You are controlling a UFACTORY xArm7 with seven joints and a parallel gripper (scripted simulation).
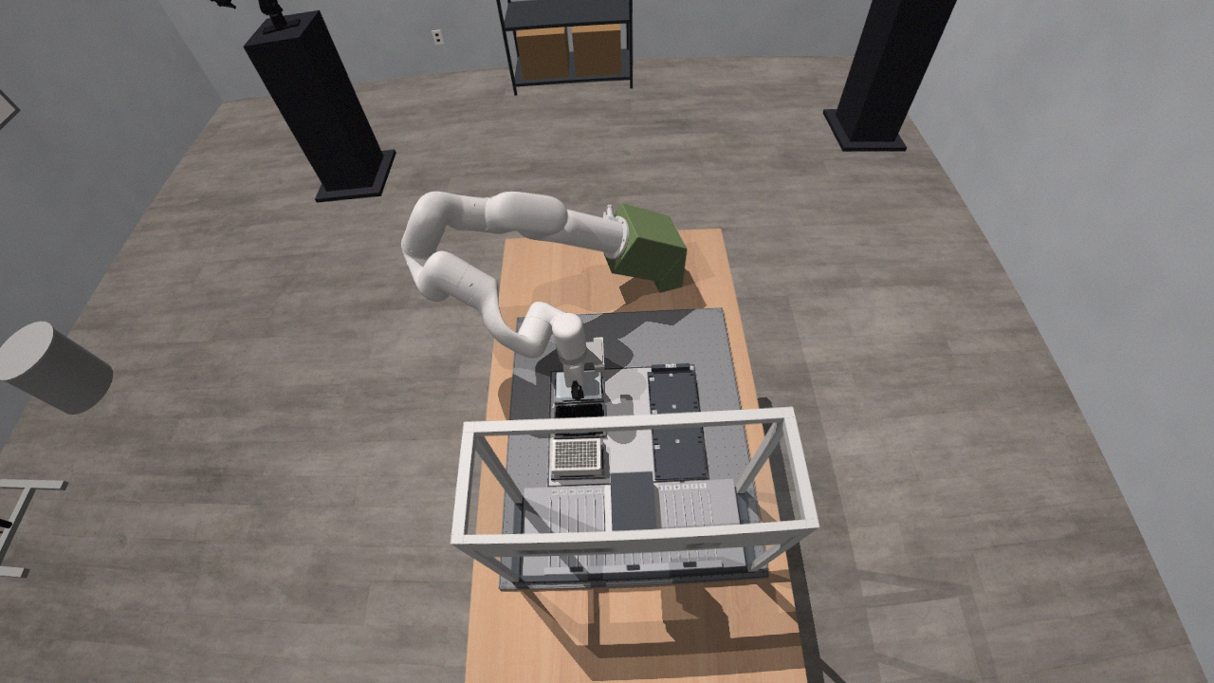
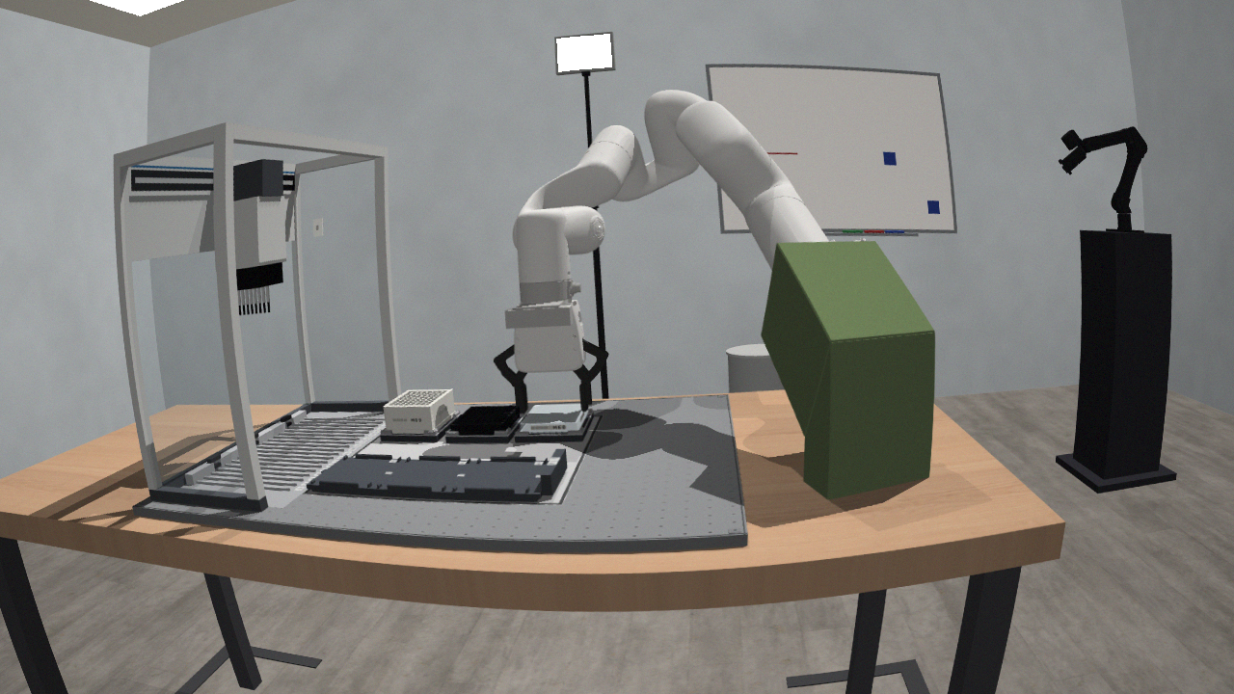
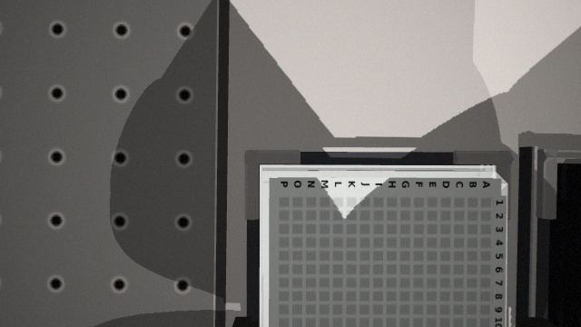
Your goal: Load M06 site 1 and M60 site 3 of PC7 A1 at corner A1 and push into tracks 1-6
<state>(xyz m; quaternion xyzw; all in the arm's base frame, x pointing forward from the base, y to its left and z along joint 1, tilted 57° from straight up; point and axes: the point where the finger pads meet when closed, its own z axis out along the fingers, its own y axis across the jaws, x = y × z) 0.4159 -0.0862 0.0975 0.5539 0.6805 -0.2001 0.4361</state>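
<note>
The 384-well plate M60 is 2 cm below my hand. From my hand the other things lie so: nest S2: 11 cm ahead, 3 cm below; then black 96-well plate M06: 11 cm ahead, 2 cm below; then nest S1: 3 cm below.
</note>
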